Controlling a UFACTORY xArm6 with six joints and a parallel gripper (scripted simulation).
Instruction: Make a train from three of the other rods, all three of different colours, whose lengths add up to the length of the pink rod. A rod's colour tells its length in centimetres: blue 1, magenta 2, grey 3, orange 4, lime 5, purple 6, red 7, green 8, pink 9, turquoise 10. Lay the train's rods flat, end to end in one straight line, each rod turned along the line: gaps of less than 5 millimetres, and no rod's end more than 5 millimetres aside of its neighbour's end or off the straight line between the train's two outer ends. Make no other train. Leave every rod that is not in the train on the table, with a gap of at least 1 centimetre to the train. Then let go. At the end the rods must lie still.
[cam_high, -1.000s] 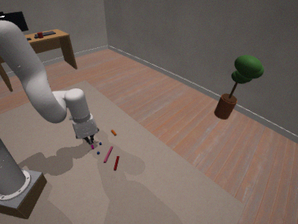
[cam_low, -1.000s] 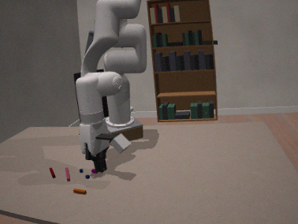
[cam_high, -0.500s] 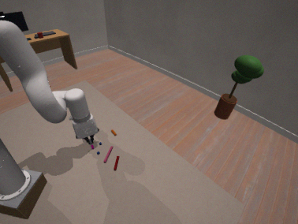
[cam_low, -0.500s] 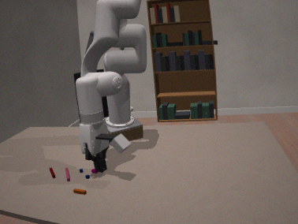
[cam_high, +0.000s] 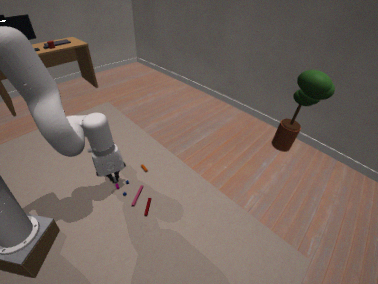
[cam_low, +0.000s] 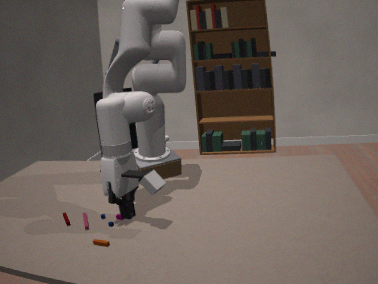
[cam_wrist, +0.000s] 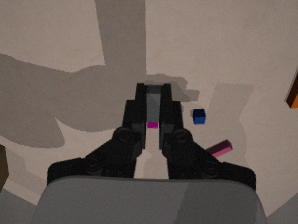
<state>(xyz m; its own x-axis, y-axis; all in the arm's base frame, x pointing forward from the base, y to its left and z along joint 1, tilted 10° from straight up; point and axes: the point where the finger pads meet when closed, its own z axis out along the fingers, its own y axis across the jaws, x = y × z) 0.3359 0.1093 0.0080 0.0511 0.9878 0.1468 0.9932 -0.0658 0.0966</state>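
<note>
My gripper is now 30 mm to the left of the magenta rod and 30 mm above it. From my hand the other things lie so: grey rod (20 mm below); orange rod (130 mm ahead, 30 mm below, 10 mm to the left); pink rod (110 mm to the right, 50 mm ahead, 30 mm below).
</note>
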